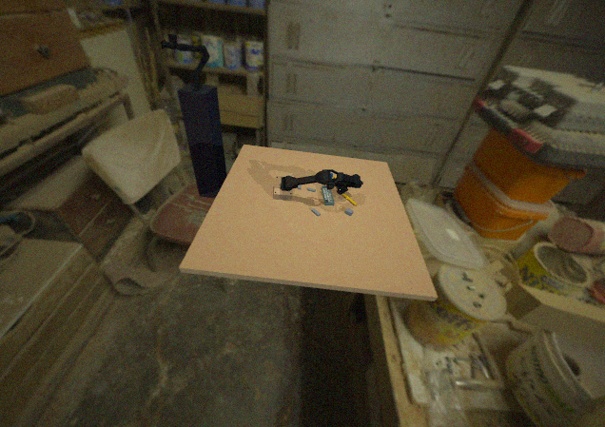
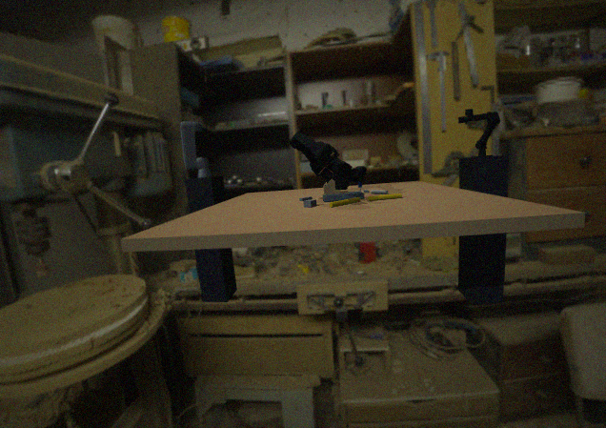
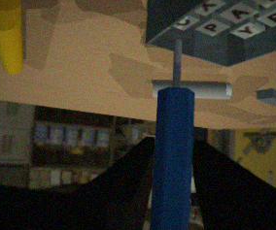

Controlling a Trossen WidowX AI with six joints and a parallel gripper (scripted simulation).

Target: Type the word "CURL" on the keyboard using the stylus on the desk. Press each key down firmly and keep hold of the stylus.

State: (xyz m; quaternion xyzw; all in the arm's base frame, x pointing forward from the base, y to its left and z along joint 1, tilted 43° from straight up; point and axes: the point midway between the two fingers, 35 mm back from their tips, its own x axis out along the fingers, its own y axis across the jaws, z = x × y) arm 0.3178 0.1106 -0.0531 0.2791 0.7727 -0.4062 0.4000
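Right now my gripper tip is 70 mm short of the yellow cylinder, 100 mm to the right of it and 70 mm above it. The rest, counted from my gripper tip: blue stylus 10 mm below; grey stylus tip 50 mm below.
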